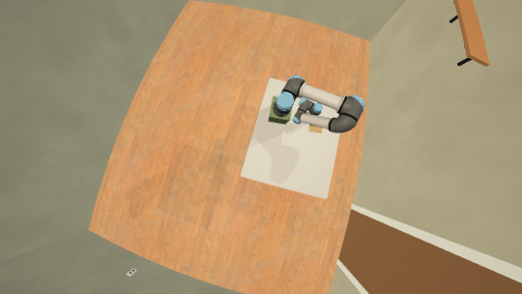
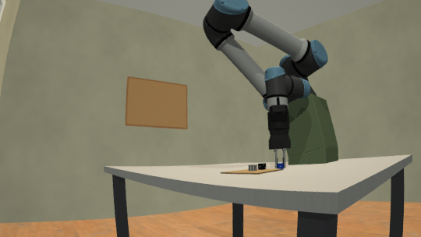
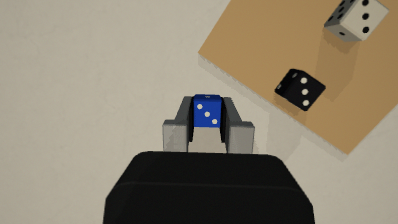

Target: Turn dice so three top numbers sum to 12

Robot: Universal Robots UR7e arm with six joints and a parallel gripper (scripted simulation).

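Now: hand 60 mm short of the black die, 30 mm to the left of it and 10 mm above it. Also, from my hand: blue die: 10 mm below; white die: 110 mm ahead, 10 mm to the right, 10 mm below; tan mat: 110 mm ahead, 10 mm to the right, 20 mm below.
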